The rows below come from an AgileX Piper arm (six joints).
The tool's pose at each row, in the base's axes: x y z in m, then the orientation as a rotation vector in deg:
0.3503, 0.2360, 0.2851, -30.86, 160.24, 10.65
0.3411, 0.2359, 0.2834, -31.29, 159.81, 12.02
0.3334, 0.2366, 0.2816, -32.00, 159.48, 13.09
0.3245, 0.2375, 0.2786, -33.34, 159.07, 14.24
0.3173, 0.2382, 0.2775, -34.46, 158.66, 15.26
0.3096, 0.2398, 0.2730, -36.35, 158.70, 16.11
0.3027, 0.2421, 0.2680, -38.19, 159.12, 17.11
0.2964, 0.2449, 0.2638, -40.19, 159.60, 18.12
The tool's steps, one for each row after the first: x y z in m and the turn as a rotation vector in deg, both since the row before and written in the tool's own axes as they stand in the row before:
0.0087, 0.0033, -0.0007, -0.94, -0.42, -0.22
0.0071, 0.0035, -0.0001, -0.79, -0.23, -0.42
0.0085, 0.0041, 0.0008, -0.92, -0.15, -0.84
0.0064, 0.0035, -0.0006, -0.81, -0.18, -0.71
0.0075, 0.0042, 0.0027, -0.86, 0.47, -1.12
0.0066, 0.0045, 0.0037, -1.00, 0.82, -0.97
0.0055, 0.0048, 0.0034, -1.04, 0.94, -1.05

